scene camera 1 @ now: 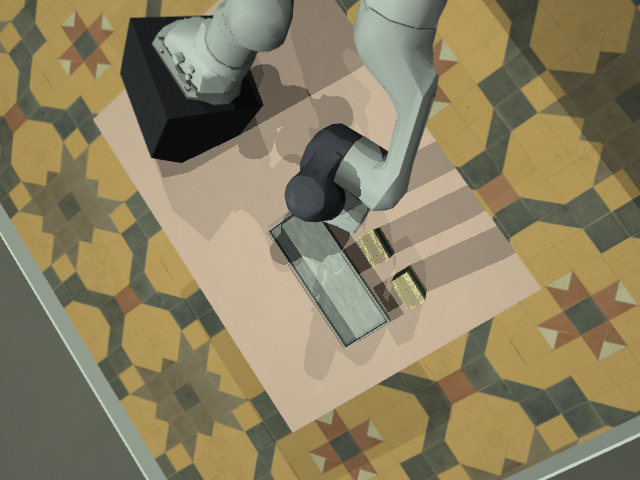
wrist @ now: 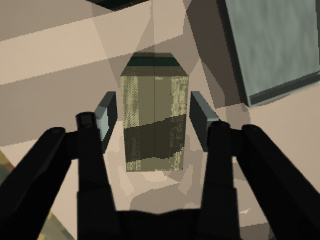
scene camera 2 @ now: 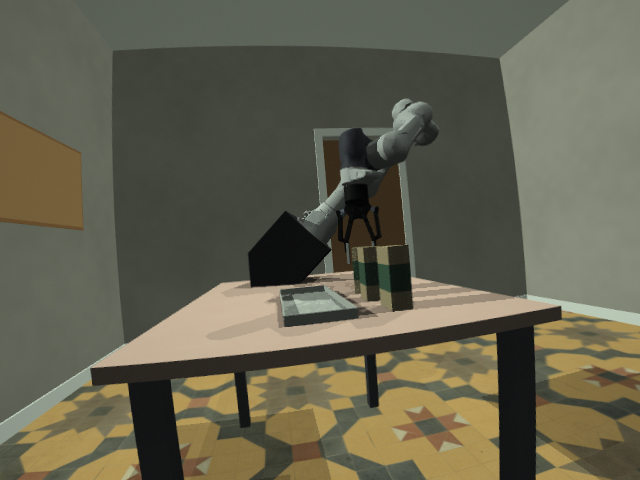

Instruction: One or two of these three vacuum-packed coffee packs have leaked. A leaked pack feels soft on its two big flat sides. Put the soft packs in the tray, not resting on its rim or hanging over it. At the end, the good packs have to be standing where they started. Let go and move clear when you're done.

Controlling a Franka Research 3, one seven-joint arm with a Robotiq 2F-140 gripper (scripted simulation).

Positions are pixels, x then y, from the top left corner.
Labels:
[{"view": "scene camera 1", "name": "tray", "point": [342, 296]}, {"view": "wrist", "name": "gripper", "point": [153, 104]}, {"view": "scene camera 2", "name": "gripper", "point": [361, 262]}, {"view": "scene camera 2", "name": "tray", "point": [300, 300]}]

